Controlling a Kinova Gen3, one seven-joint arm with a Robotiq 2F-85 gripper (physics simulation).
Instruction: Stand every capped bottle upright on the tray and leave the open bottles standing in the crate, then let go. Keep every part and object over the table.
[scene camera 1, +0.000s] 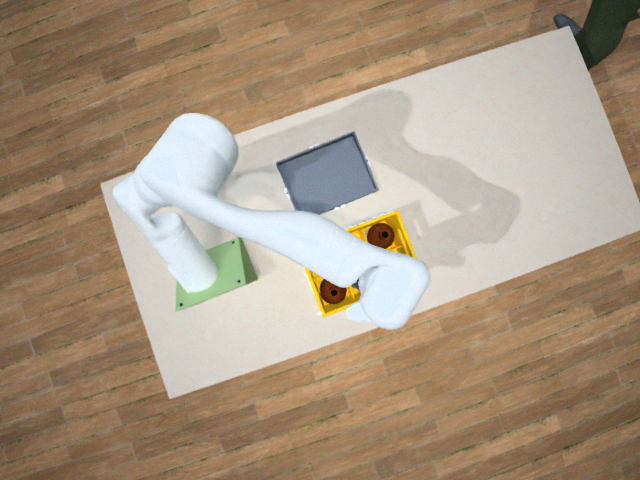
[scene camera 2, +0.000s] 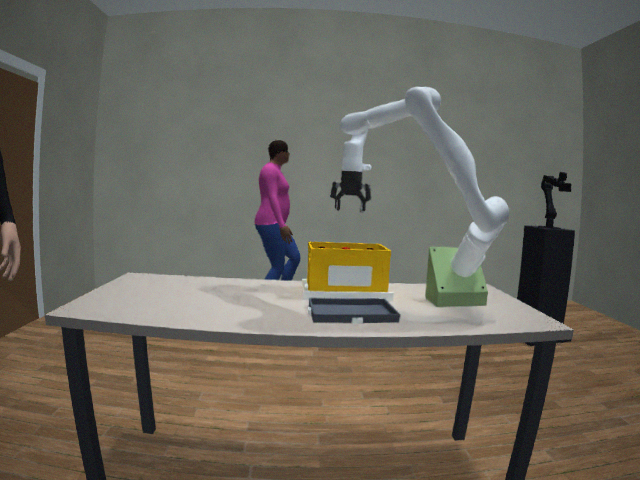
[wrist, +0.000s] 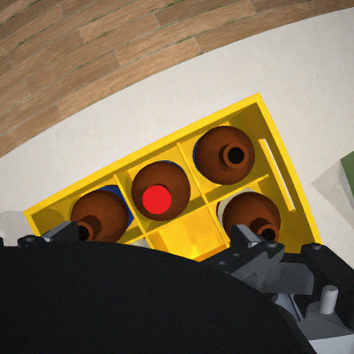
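Seen in the pictures: gripper, fingertip midpoint: (scene camera 2: 349, 211); arm's base at its link origin: (scene camera 1: 202, 277) (scene camera 2: 462, 266).
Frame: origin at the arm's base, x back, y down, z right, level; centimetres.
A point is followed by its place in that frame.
The yellow crate (scene camera 1: 406, 235) @(y -4.7, x -53.1, z 12.0 cm) (scene camera 2: 317, 268) @(y 2.1, x -51.4, z 5.2 cm) (wrist: 200, 125) stands on the table. A brown bottle with a red cap (wrist: 157, 199) stands in the middle compartment of its row farther from the tray; the cap (scene camera 2: 345, 248) @(y -3.2, x -39.7, z 17.6 cm) shows over the rim. Open brown bottles stand in other compartments: one (wrist: 220, 150) (scene camera 1: 332, 291) @(y -3.4, x -30.1, z 17.2 cm), a second (wrist: 250, 212) and a third (wrist: 105, 215). Another open bottle (scene camera 1: 380, 235) @(y -3.4, x -47.3, z 9.3 cm) is mostly hidden in the wrist view. The middle compartment nearer the tray is empty. The grey tray (scene camera 1: 330, 173) @(y 12.4, x -44.1, z -13.7 cm) (scene camera 2: 354, 310) @(y 12.3, x -41.4, z -11.0 cm) is empty. My gripper (scene camera 2: 349, 209) @(y -16.8, x -38.8, z 17.2 cm) (wrist: 153, 241) is open, high above the crate, pointing down.
The green base block (scene camera 1: 222, 266) @(y 1.0, x -5.9, z -0.6 cm) (scene camera 2: 457, 297) @(y 9.6, x -4.5, z -7.4 cm) carries the arm at one end of the table (scene camera 1: 516, 103) @(y 12.9, x -106.7, z -10.3 cm) (scene camera 2: 170, 294) @(y 12.9, x -102.1, z 6.5 cm). The tray lies close beside the crate. In the overhead view the arm covers part of the crate. Two people stand beyond the table.
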